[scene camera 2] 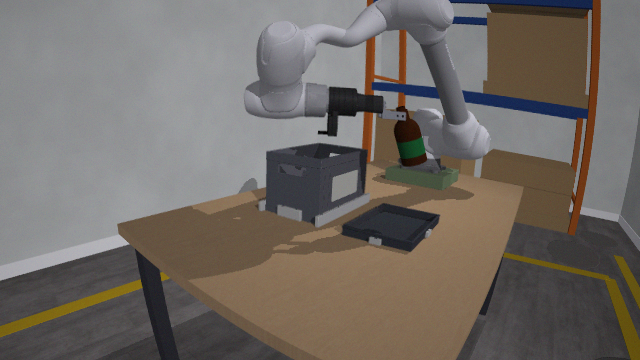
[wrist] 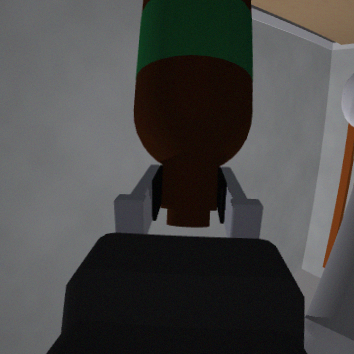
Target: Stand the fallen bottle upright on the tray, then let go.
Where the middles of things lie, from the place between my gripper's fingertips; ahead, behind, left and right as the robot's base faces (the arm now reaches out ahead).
The brown bottle (scene camera 2: 407,133) lies 1 cm behind my hand, 2 cm to the left of it and 5 cm below it.
